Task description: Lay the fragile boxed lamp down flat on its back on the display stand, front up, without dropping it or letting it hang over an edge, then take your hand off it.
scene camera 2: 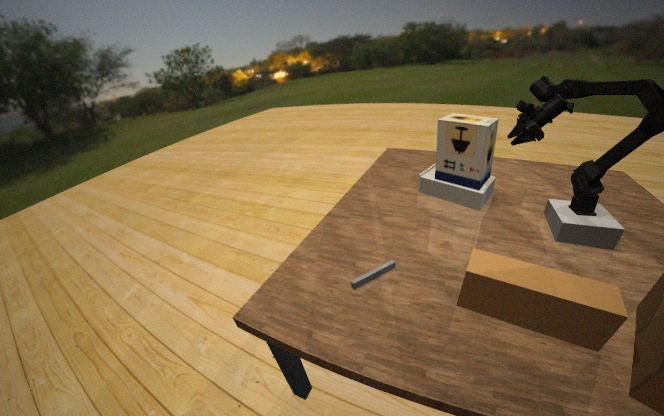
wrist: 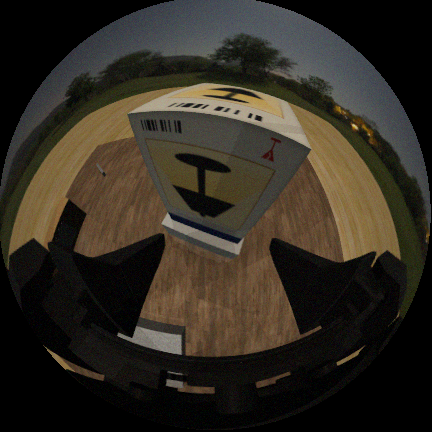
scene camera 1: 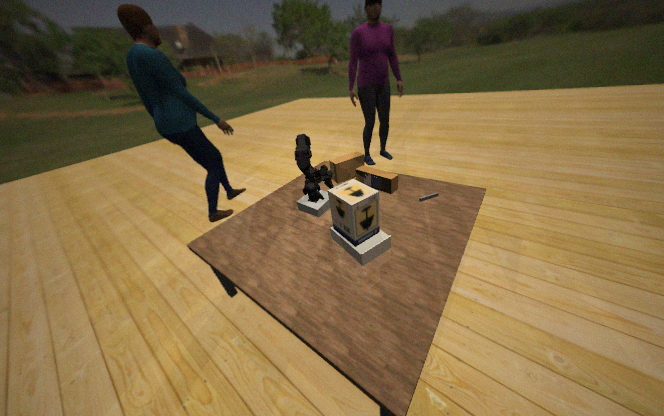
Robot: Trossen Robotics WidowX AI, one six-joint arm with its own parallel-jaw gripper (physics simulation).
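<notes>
A white display stand (scene camera 1: pixel 365 252) is present; the wrist view also shows the stand (wrist: pixel 218 245). My gripper (scene camera 2: pixel 509 140) is open and empty, holding nothing. The wrist view includes the gripper (wrist: pixel 218 242) as well.
</notes>
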